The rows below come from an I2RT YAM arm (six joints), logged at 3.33 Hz.
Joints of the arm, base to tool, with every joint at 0 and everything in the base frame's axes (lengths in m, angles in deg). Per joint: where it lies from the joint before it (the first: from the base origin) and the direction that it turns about. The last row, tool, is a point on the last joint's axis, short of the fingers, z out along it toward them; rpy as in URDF.
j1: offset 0 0 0.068 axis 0 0 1
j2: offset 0.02 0.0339 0.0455 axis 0 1 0
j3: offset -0.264 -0.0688 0 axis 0 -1 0
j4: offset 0.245 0.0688 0.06 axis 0 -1 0
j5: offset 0.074 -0.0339 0.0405 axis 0 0 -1
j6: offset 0.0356 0 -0.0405 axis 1 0 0
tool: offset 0 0 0 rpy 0 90 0
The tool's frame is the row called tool.
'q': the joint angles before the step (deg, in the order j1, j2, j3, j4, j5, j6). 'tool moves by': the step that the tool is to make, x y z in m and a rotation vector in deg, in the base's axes. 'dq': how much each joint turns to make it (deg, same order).
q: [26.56 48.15 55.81 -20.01 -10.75 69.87]
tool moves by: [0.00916 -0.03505 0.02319 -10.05 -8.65 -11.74]
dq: [-10.63 0.34 4.68 -1.81 3.55 -12.17]
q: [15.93 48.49 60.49 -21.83 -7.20 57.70]
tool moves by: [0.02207 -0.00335 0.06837 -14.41 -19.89 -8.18]
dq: [-1.26 7.90 12.72 9.64 7.84 -18.77]
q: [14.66 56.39 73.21 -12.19 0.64 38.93]
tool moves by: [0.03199 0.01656 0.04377 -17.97 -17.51 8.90]
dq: [0.04 10.04 10.57 10.03 -12.59 -19.99]
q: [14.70 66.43 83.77 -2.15 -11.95 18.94]
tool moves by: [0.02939 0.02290 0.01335 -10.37 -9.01 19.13]
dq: [0.53 8.84 7.64 4.60 -21.40 -6.90]
